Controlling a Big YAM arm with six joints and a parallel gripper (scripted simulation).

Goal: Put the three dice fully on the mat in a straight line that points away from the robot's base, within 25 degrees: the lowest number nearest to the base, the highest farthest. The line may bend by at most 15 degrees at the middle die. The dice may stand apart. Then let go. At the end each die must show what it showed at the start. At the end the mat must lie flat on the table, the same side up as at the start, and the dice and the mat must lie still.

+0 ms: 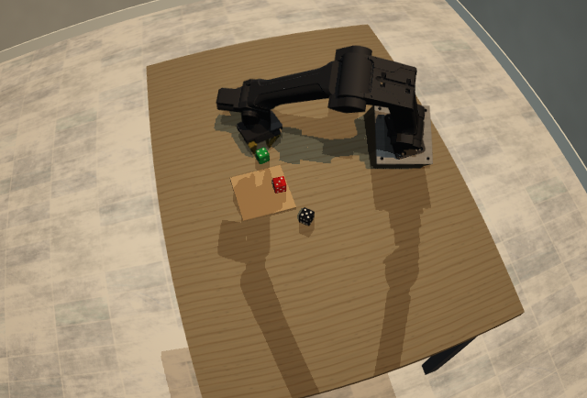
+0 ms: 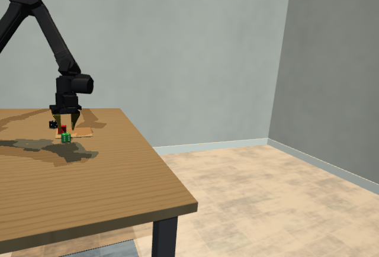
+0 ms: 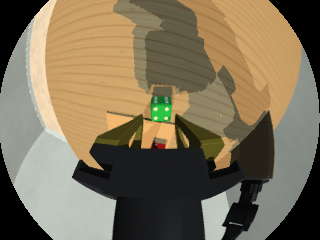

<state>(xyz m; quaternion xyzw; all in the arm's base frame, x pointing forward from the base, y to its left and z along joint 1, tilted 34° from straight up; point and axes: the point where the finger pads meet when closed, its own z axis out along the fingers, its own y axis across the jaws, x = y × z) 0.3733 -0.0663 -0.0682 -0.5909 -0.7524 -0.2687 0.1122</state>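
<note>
The green die is 4 cm below my hand. From my hand the other things lie so: black die: 7 cm behind, 21 cm to the left, 4 cm below; tan mat: 2 cm ahead, 11 cm to the left, 5 cm below; red die: 3 cm behind, 11 cm to the left, 3 cm below.
</note>
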